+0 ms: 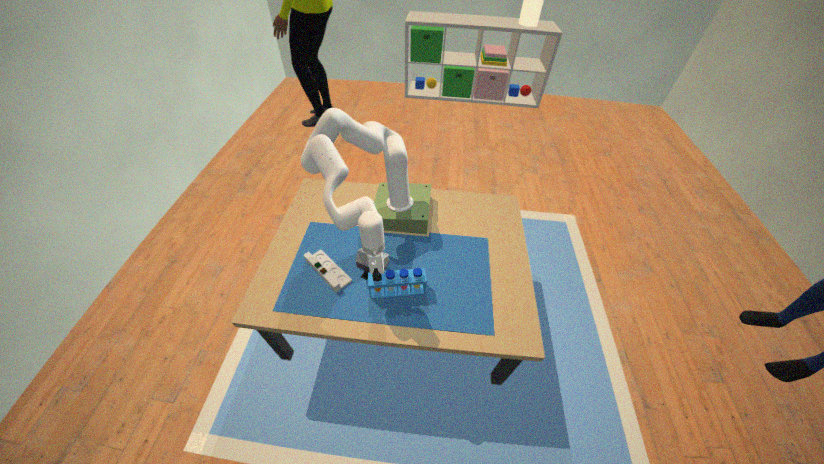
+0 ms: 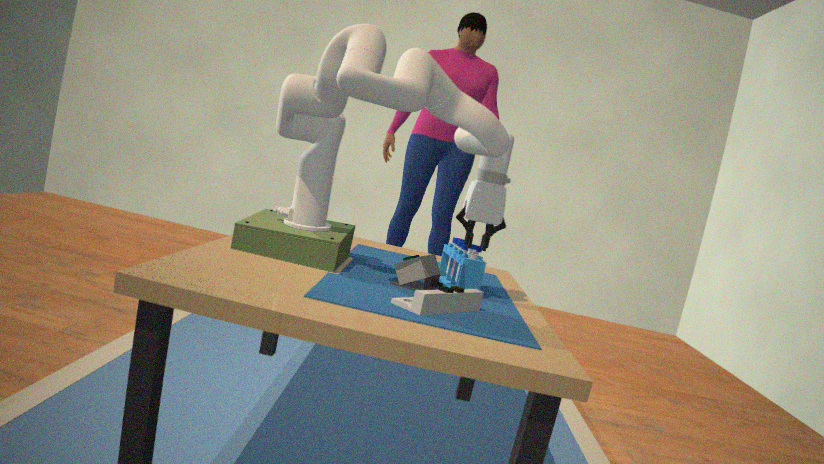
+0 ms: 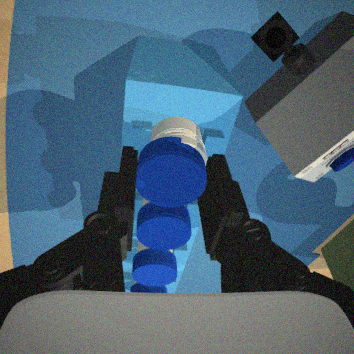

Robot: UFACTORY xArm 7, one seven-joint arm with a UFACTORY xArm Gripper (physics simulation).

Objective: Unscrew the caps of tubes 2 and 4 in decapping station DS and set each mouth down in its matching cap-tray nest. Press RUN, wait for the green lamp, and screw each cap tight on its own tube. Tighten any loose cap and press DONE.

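Where they show: gripper, fingertip midpoint: (image 1: 377, 275) (image 2: 475, 248) (image 3: 169, 172); arm's base, link origin: (image 1: 400, 203) (image 2: 307, 226).
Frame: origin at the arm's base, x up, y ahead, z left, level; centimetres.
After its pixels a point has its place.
The light-blue tube rack (image 1: 397, 288) @(x -3.8, y 44.2, z -0.8 cm) (image 2: 461, 272) @(x -1.9, y 40.6, z -12.0 cm) (image 3: 175, 98) @(x 1.7, y 43.8, z -11.1 cm) stands on the blue mat with blue-capped tubes in a row. My gripper (image 1: 374, 275) @(x 4.2, y 43.5, z -8.2 cm) (image 2: 479, 239) @(x 4.2, y 43.5, z -8.2 cm) (image 3: 169, 172) @(x 4.2, y 43.5, z -8.2 cm) points straight down over the rack's left end and is shut on the blue cap (image 3: 171, 172) @(x 5.1, y 43.6, z -9.0 cm) of the end tube. The tube's white neck (image 3: 175, 128) @(x 2.8, y 43.5, z -10.0 cm) shows just beyond the cap. Three more blue caps (image 1: 404, 272) @(x 4.3, y 42.2, z 1.9 cm) (image 3: 163, 226) @(x 4.4, y 42.8, z -4.2 cm) sit on the other tubes. The white cap tray (image 1: 328, 270) @(x -6.8, y 33.6, z -29.9 cm) (image 2: 441, 299) @(x -4.6, y 32.6, z -36.5 cm) lies left of the rack.
A grey box (image 2: 416, 268) @(x -2.4, y 28.6, z -17.1 cm) (image 3: 309, 123) @(x -1.4, y 33.4, z -10.3 cm) with a white face stands close beside the rack. The green arm base (image 1: 403, 216) @(x 0.5, y 9.3, z 1.6 cm) (image 2: 290, 237) @(x -2.0, y -2.7, z -12.4 cm) is behind it. A shelf unit (image 1: 550, 57) stands far back. A person (image 2: 449, 115) stands beyond the table.
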